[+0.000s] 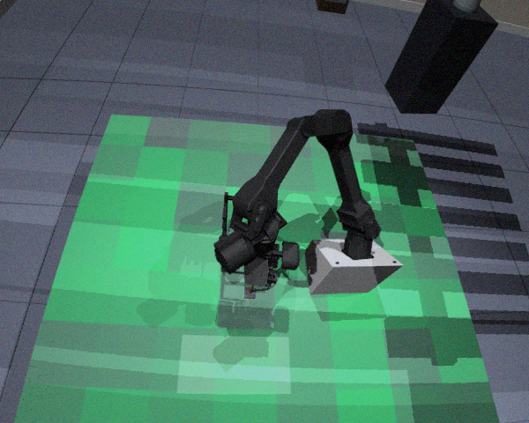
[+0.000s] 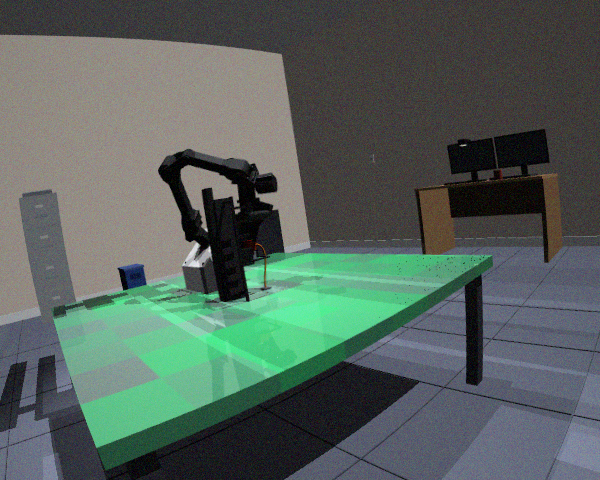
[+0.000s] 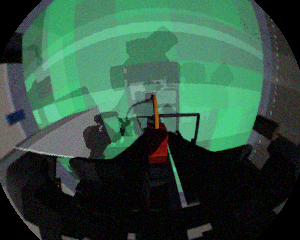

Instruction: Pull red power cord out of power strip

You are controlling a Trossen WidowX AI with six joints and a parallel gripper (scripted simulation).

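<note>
The red plug lies 40 mm to the right of my gripper tip.
</note>
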